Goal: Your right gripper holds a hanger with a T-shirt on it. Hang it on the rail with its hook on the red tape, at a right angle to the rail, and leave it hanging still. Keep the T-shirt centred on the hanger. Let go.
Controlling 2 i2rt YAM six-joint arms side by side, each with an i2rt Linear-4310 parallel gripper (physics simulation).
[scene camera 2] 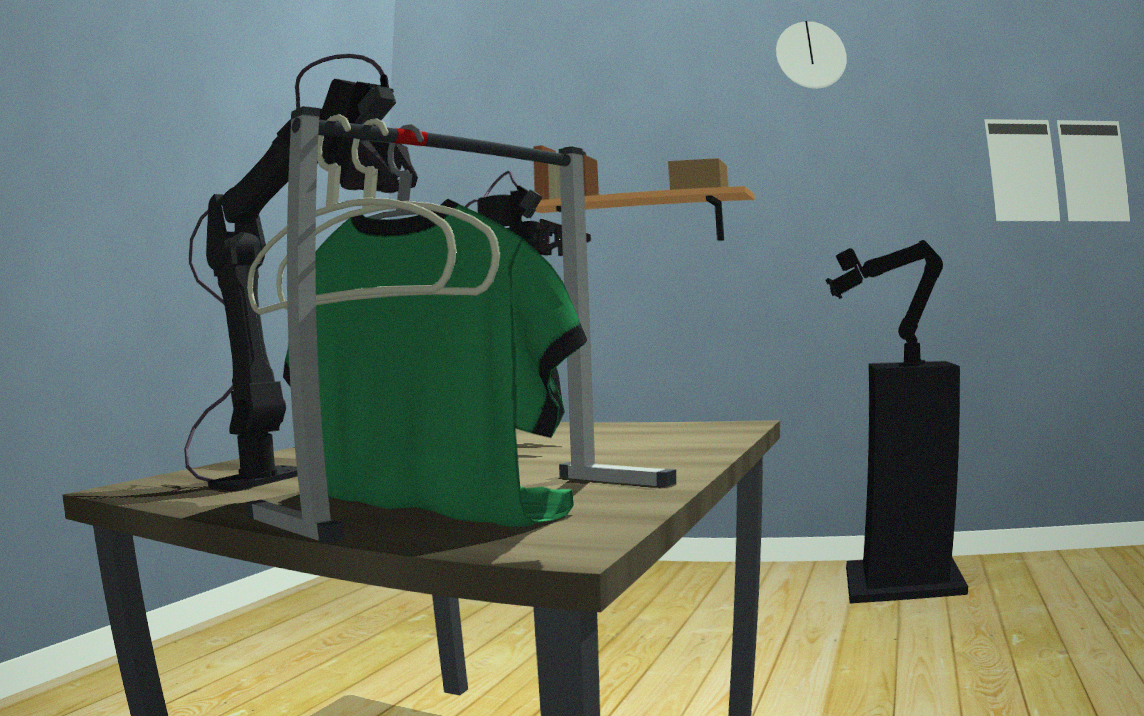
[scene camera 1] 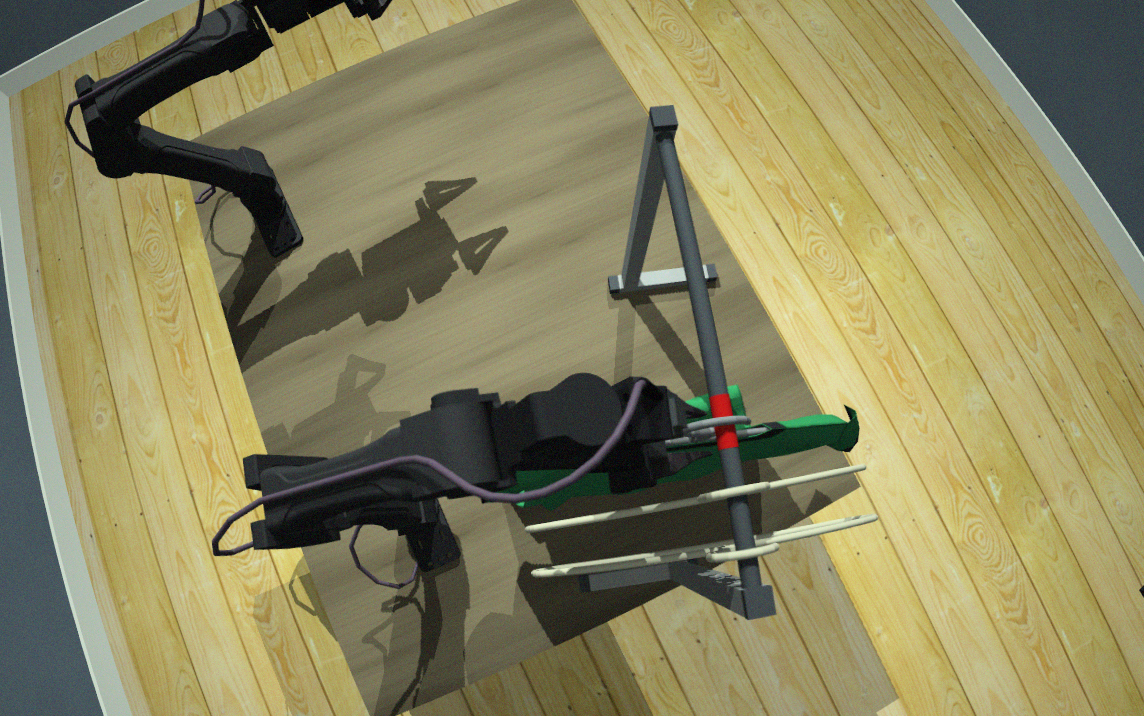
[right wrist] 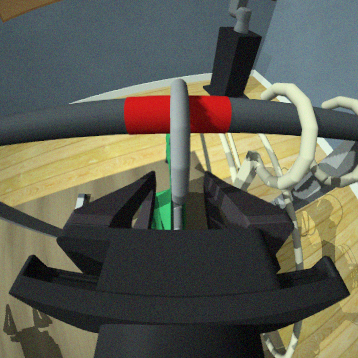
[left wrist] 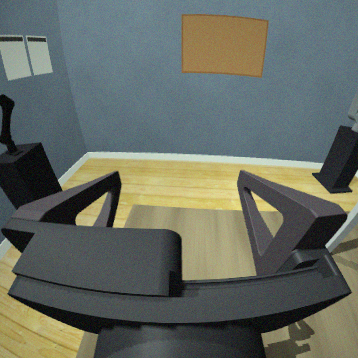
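Observation:
The grey hanger's hook (scene camera 1: 745, 419) (scene camera 2: 413, 131) (right wrist: 179, 125) lies over the red tape (scene camera 1: 726, 437) (right wrist: 147, 115) on the dark rail (scene camera 1: 691, 253) (scene camera 2: 497, 147) (right wrist: 60, 120), about square to it in the right wrist view. The green T-shirt (scene camera 1: 809, 432) (scene camera 2: 413, 379) hangs below on the hanger, its dark collar around the hanger's neck; its hem reaches the table top. My right gripper (right wrist: 179, 177) is parted, with the hanger's neck between its fingers and a gap on each side. My left gripper (left wrist: 178, 176) is wide open and empty, away from the rail.
Two cream hangers (scene camera 1: 590, 520) (scene camera 2: 493, 253) (right wrist: 307, 120) hang on the rail beside the T-shirt, near the rail's end at the right arm's side. Grey posts (scene camera 2: 305, 337) (scene camera 2: 578, 337) carry the rail on the wooden table (scene camera 2: 674, 447).

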